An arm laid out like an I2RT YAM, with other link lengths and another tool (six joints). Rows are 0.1 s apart.
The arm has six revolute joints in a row. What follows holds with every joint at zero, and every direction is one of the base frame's. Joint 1 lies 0.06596 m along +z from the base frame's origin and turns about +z. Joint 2 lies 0.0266 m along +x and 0.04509 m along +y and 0.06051 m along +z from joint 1 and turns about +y. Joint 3 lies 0.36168 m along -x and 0.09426 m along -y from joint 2 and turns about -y. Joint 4 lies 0.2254 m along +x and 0.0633 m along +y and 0.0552 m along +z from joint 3 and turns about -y. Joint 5 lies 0.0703 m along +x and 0.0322 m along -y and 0.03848 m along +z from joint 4 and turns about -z. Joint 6 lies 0.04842 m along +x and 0.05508 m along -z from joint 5 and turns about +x. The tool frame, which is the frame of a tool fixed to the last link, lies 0.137 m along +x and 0.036 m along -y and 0.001 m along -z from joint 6; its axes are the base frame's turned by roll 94.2, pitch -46.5 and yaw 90 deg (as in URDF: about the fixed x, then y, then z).
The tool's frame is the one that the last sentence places.
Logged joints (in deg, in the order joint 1, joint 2, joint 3, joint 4, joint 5, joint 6), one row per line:
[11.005, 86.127, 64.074, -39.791, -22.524, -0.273]
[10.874, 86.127, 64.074, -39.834, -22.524, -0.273]
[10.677, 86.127, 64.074, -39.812, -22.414, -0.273]
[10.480, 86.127, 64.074, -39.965, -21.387, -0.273]
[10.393, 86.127, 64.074, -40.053, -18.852, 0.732]
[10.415, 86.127, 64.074, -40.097, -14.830, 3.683]
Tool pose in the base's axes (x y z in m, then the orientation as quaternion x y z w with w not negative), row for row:
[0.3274, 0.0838, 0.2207, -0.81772, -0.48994, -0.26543, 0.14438]
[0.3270, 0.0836, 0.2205, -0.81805, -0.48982, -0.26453, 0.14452]
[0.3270, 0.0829, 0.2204, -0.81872, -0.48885, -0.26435, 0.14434]
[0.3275, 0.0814, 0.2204, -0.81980, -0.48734, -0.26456, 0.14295]
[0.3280, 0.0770, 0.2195, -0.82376, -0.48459, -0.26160, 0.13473]
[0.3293, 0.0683, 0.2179, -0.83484, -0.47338, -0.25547, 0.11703]
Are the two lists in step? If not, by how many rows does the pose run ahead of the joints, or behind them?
The pose runs 1 row behind the joints: the pose in row i belongs to the joints in row i - 1.
